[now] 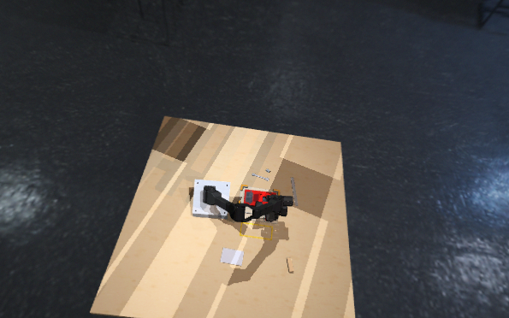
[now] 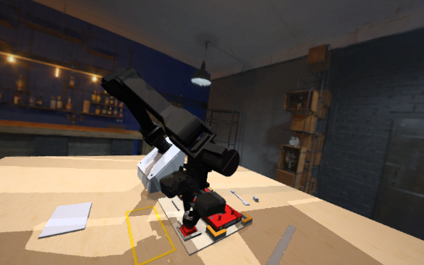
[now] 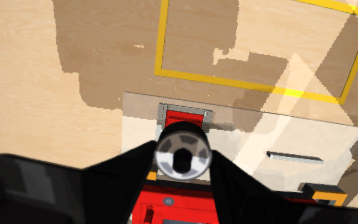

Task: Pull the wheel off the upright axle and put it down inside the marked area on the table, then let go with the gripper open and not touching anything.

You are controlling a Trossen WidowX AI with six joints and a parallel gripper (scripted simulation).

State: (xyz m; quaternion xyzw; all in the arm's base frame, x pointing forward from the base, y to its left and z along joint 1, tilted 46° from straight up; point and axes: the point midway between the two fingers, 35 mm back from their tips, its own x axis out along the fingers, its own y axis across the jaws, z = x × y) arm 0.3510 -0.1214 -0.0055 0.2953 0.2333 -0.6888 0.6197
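My gripper tip is now right at the wheel.
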